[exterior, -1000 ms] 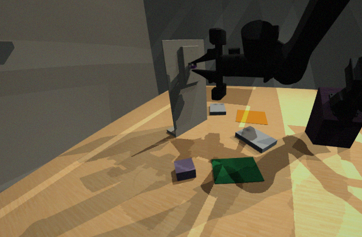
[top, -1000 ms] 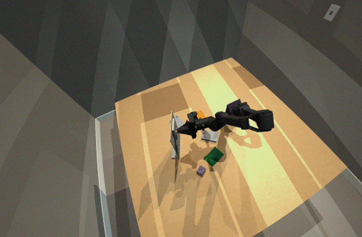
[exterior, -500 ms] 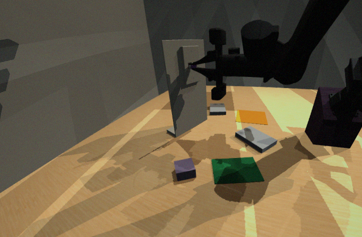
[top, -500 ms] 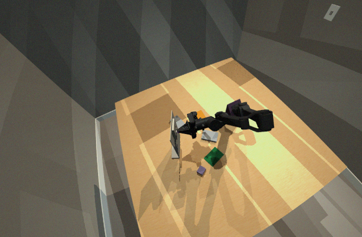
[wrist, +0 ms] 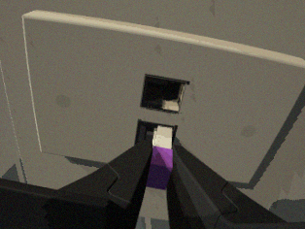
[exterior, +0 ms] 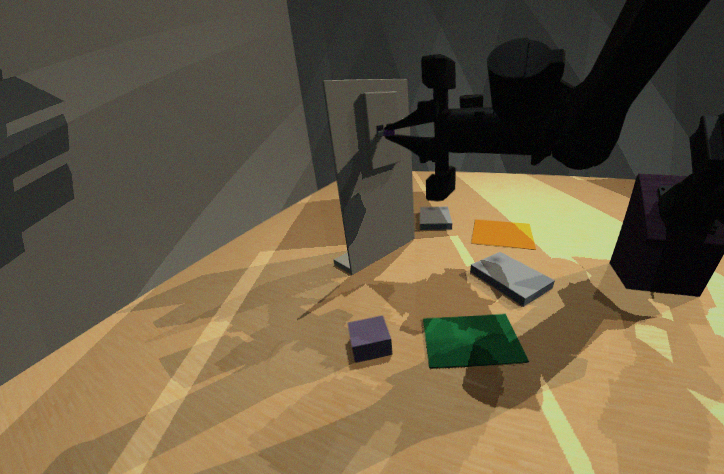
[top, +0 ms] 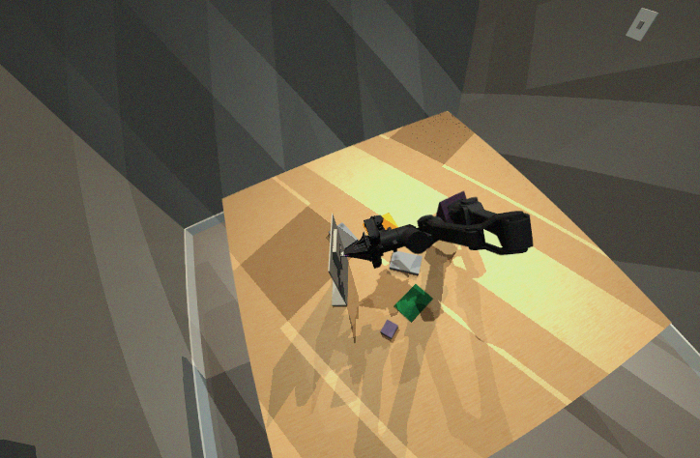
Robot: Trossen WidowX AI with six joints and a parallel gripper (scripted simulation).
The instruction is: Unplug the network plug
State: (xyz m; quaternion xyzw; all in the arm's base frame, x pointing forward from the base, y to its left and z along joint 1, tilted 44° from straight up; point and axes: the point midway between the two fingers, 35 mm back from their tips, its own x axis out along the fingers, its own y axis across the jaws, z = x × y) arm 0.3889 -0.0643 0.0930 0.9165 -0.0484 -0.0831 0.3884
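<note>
Now: the orange square 19 cm behind my gripper tip, 14 cm to the right of it and 22 cm below it. The rest, counted from my gripper tip: network plug: right at my gripper tip; then purple cube: 3 cm behind, 20 cm to the left, 21 cm below; then grey upright panel: 2 cm ahead, 2 cm to the right, 8 cm below.
</note>
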